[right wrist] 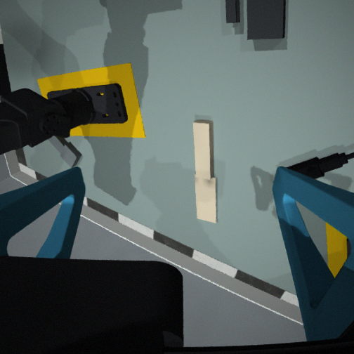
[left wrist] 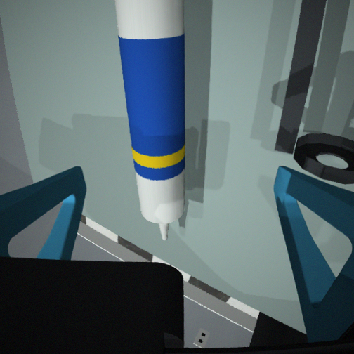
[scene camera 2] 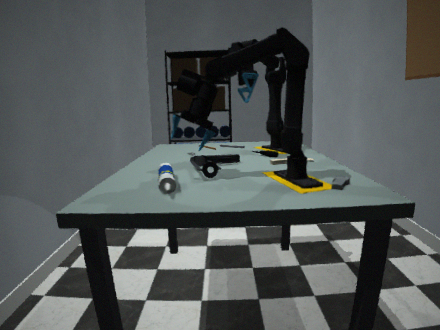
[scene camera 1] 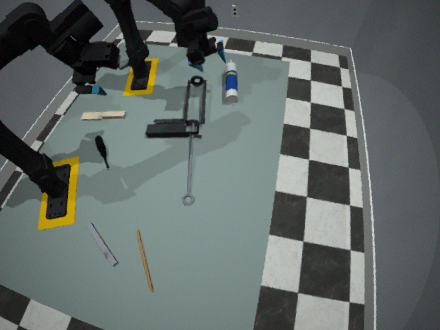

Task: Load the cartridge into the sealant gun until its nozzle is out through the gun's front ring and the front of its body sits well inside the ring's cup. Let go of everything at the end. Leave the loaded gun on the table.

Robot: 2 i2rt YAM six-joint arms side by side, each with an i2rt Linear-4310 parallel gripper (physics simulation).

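Seen in the pictures: left gripper, fingertip midpoint: [scene camera 2: 185, 144] [scene camera 1: 214, 66]; right gripper, fingertip midpoint: [scene camera 2: 248, 97] [scene camera 1: 107, 78]; left arm's base, link origin: [scene camera 2: 296, 179] [scene camera 1: 141, 75]; right arm's base, link origin: [scene camera 2: 276, 149] [scene camera 1: 59, 191].
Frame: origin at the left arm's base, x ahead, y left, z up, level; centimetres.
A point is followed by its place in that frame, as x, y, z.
Observation:
The white-and-blue cartridge [scene camera 1: 231, 82] @[40.0, -14.2, 4.9] [scene camera 2: 166, 178] @[41.1, -0.3, 4.6] [left wrist: 154, 95] lies on the table beside the gun, apart from it. Its nozzle points toward the top in scene camera 1. The black sealant gun [scene camera 1: 167, 130] @[15.4, -36.4, 3.3] [scene camera 2: 225, 159] @[13.8, -33.2, 1.8] [right wrist: 266, 19] lies on its side, its frame empty, its front ring [scene camera 1: 192, 81] @[24.0, -10.5, 3.3] [scene camera 2: 204, 170] @[28.0, -10.3, 3.5] [left wrist: 306, 155] at the far end. The rod [scene camera 1: 190, 165] @[23.7, -50.4, 1.4] extends out behind it. My left gripper [scene camera 1: 213, 65] @[33.3, -12.7, 11.9] [scene camera 2: 187, 143] @[33.3, -12.7, 11.9] [left wrist: 179, 176] is open and tilted above the table, near the cartridge's nozzle end. My right gripper [scene camera 1: 104, 92] [scene camera 2: 246, 101] @[2.2, -35.6, 27.2] [right wrist: 178, 177] is open and empty, raised above the wooden piece.
A pale wooden piece [scene camera 1: 103, 115] @[-12.0, -25.2, 1.6] [right wrist: 202, 150] and a black screwdriver [scene camera 1: 101, 145] @[-8.8, -40.9, 2.5] [right wrist: 320, 167] lie left of the gun in scene camera 1. A metal strip [scene camera 1: 102, 244] @[-2.4, -75.8, 1.1] and a wooden stick [scene camera 1: 144, 260] @[10.7, -80.4, 0.7] lie lower down. A grey block [scene camera 2: 341, 183] @[-6.9, 13.5, 1.5] lies beside the left arm's base.

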